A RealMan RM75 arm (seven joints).
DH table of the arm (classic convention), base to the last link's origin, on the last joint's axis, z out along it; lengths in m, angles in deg. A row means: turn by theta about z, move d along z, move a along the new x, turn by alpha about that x. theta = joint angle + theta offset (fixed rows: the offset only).
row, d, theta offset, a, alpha
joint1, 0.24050, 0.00, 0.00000, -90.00
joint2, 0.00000, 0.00, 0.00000, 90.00
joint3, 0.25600, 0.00, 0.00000, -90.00
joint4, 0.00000, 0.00, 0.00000, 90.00
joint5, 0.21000, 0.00, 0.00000, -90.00
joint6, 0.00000, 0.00, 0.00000, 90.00
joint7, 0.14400, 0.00, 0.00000, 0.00
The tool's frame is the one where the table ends.
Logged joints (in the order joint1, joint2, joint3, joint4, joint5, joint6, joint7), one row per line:
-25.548, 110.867, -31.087, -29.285, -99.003, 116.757, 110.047
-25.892, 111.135, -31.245, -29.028, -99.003, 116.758, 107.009
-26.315, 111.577, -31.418, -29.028, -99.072, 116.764, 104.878
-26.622, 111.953, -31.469, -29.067, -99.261, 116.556, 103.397
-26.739, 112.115, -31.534, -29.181, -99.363, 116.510, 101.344
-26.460, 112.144, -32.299, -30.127, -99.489, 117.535, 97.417
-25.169, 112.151, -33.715, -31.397, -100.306, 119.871, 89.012
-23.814, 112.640, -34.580, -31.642, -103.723, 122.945, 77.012
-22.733, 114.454, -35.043, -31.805, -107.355, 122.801, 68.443
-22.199, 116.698, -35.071, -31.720, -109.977, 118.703, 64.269
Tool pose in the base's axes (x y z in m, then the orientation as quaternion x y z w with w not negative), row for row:
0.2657, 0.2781, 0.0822, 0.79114, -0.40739, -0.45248, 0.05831
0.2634, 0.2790, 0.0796, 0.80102, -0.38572, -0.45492, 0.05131
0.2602, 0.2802, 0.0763, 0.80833, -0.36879, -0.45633, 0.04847
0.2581, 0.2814, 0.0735, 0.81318, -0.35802, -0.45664, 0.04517
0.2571, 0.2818, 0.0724, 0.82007, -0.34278, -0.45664, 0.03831
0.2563, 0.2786, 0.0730, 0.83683, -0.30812, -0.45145, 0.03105
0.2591, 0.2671, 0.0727, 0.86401, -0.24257, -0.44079, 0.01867
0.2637, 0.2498, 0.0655, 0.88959, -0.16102, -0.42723, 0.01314
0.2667, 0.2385, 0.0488, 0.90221, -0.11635, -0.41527, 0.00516
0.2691, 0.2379, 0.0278, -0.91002, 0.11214, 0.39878, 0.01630
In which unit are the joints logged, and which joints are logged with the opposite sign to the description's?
The joints are logged in degrees. Opposite sign: joint1, joint6.
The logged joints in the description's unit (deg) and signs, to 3 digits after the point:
25.548, 110.867, -31.087, -29.285, -99.003, -116.757, 110.047
25.892, 111.135, -31.245, -29.028, -99.003, -116.758, 107.009
26.315, 111.577, -31.418, -29.028, -99.072, -116.764, 104.878
26.622, 111.953, -31.469, -29.067, -99.261, -116.556, 103.397
26.739, 112.115, -31.534, -29.181, -99.363, -116.510, 101.344
26.460, 112.144, -32.299, -30.127, -99.489, -117.535, 97.417
25.169, 112.151, -33.715, -31.397, -100.306, -119.871, 89.012
23.814, 112.640, -34.580, -31.642, -103.723, -122.945, 77.012
22.733, 114.454, -35.043, -31.805, -107.355, -122.801, 68.443
22.199, 116.698, -35.071, -31.720, -109.977, -118.703, 64.269

